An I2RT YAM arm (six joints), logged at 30 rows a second.
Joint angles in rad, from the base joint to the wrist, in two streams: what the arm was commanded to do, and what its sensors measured. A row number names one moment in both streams.
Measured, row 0:
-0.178, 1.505, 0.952, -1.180, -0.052, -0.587
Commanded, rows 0 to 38:
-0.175, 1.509, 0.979, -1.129, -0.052, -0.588
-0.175, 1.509, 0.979, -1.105, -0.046, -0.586
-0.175, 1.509, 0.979, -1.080, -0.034, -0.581
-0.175, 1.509, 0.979, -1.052, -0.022, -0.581
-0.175, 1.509, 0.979, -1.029, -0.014, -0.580
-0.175, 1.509, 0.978, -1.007, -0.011, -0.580
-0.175, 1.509, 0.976, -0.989, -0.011, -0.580
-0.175, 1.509, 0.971, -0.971, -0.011, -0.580
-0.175, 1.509, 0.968, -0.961, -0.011, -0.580
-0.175, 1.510, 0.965, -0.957, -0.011, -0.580
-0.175, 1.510, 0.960, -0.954, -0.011, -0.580
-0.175, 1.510, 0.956, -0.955, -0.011, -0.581
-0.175, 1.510, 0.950, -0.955, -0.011, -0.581
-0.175, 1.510, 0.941, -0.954, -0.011, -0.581
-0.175, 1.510, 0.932, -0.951, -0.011, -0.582
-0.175, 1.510, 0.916, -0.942, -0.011, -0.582
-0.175, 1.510, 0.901, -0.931, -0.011, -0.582
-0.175, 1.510, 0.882, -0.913, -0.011, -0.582
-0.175, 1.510, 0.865, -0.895, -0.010, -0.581
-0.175, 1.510, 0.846, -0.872, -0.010, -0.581
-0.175, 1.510, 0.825, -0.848, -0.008, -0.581
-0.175, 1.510, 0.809, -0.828, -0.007, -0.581
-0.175, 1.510, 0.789, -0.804, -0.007, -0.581
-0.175, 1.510, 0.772, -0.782, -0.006, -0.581
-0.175, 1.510, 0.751, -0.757, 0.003, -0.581
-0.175, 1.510, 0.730, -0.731, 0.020, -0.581
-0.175, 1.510, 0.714, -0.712, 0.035, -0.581
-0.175, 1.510, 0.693, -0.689, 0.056, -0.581
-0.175, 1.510, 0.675, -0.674, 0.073, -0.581
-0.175, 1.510, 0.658, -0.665, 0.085, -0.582
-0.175, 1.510, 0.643, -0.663, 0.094, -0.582
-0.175, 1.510, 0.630, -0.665, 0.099, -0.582
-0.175, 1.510, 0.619, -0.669, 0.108, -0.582
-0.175, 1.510, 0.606, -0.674, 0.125, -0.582
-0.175, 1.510, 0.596, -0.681, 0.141, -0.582
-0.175, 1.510, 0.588, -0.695, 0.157, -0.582
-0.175, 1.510, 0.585, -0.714, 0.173, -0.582
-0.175, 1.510, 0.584, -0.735, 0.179, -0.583
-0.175, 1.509, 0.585, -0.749, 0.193, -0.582
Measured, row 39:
-0.172, 1.472, 0.653, -0.704, 0.126, -0.580
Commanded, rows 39 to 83:
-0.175, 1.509, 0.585, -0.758, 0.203, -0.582
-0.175, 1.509, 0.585, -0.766, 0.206, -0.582
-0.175, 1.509, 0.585, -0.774, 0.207, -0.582
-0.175, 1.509, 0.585, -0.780, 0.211, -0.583
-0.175, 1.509, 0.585, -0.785, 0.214, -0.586
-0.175, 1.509, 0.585, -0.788, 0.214, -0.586
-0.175, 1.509, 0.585, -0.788, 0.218, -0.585
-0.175, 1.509, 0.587, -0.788, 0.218, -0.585
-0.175, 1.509, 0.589, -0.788, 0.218, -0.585
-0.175, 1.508, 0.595, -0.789, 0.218, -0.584
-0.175, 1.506, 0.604, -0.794, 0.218, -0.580
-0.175, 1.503, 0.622, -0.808, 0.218, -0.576
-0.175, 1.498, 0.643, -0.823, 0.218, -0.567
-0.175, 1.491, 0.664, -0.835, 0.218, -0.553
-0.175, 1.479, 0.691, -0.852, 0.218, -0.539
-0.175, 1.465, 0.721, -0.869, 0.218, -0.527
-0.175, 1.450, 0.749, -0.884, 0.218, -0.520
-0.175, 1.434, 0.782, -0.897, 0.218, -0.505
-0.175, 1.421, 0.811, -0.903, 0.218, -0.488
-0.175, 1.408, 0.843, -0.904, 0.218, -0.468
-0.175, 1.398, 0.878, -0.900, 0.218, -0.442
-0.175, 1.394, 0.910, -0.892, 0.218, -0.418
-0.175, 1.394, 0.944, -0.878, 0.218, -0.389
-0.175, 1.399, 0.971, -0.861, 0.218, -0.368
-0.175, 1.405, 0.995, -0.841, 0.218, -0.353
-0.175, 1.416, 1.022, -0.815, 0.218, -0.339
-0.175, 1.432, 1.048, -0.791, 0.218, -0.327
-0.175, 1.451, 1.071, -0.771, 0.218, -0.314
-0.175, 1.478, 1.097, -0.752, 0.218, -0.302
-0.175, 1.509, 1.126, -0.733, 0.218, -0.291
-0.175, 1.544, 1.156, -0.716, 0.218, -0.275
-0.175, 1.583, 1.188, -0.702, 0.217, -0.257
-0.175, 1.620, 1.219, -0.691, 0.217, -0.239
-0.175, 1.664, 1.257, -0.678, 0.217, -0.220
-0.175, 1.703, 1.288, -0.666, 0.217, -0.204
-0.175, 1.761, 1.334, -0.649, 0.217, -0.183
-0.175, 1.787, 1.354, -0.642, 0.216, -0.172
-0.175, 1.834, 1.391, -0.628, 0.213, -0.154
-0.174, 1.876, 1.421, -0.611, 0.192, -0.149
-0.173, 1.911, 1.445, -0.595, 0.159, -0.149
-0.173, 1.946, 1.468, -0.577, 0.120, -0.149
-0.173, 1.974, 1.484, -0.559, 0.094, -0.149
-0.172, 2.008, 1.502, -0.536, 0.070, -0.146
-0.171, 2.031, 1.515, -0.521, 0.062, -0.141
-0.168, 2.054, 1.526, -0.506, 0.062, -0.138
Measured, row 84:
-0.174, 1.998, 1.479, -0.525, 0.134, -0.178
